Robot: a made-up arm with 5 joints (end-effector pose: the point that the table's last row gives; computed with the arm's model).
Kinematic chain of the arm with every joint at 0, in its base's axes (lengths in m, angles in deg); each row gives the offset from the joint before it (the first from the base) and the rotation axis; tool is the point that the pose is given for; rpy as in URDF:
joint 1: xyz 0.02 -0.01 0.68 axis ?
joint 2: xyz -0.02 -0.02 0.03 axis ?
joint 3: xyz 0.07 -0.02 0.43 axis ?
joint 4: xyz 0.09 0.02 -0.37 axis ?
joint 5: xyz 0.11 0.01 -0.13 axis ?
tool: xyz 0 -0.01 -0.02 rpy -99.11 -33.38 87.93
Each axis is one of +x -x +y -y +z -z.
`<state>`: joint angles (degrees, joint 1 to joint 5).
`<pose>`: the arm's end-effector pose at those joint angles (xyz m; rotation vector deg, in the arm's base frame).
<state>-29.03 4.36 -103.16 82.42 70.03</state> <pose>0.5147 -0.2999 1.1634 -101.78 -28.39 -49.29</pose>
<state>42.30 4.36 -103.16 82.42 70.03</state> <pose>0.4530 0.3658 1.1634 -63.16 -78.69 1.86</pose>
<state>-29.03 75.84 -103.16 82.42 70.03</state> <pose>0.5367 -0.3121 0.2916 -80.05 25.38 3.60</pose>
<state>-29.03 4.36 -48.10 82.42 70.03</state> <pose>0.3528 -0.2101 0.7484 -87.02 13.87 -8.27</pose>
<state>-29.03 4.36 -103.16 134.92 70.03</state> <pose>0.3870 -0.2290 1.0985 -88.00 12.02 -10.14</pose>
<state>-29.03 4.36 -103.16 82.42 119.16</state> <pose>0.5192 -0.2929 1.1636 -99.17 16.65 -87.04</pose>
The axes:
joint 1: +z
joint 2: +y
joint 3: +y
joint 4: +y
joint 5: -z

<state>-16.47 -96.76 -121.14 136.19 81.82</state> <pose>-0.5497 0.1465 1.0430 -78.58 -81.08 -102.04</pose>
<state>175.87 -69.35 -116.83 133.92 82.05</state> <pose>0.3670 -0.0236 1.2727 63.49 -80.33 62.49</pose>
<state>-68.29 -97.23 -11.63 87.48 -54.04</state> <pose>0.0165 -0.0440 0.8335 -81.25 -81.21 36.49</pose>
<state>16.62 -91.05 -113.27 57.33 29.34</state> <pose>-0.6378 -0.2259 1.2553 23.45 125.43 83.15</pose>
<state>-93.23 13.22 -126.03 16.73 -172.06</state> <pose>-0.0133 -0.5991 1.4656 -18.56 -7.13 143.80</pose>
